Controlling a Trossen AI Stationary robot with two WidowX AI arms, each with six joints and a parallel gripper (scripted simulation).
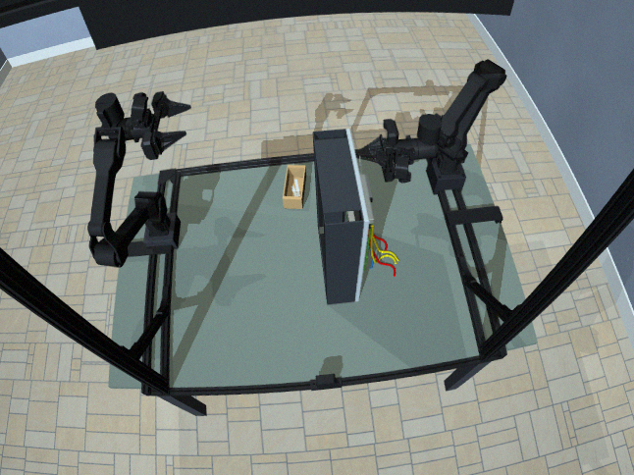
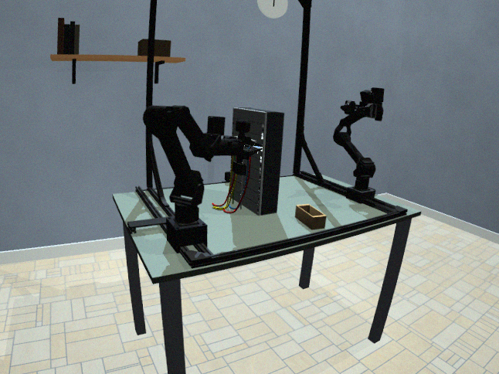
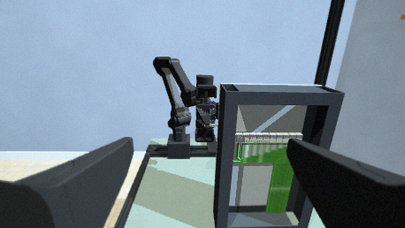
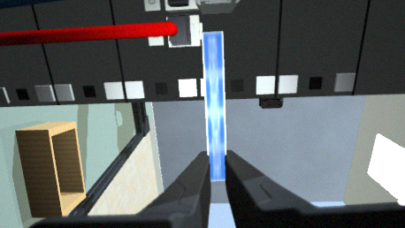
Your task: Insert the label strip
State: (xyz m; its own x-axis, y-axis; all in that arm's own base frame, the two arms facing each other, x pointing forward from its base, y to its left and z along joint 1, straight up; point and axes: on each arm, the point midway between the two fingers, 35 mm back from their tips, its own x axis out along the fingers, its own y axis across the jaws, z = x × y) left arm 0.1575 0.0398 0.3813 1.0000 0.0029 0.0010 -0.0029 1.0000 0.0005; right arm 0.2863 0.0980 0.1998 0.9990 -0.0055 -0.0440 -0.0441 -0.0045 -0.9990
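Now: the blue-white label strip 2 cm behind my right hand and 3 cm to the left of it. The rest, counted from my right hand: box: 13 cm ahead, 19 cm to the left, 26 cm below.
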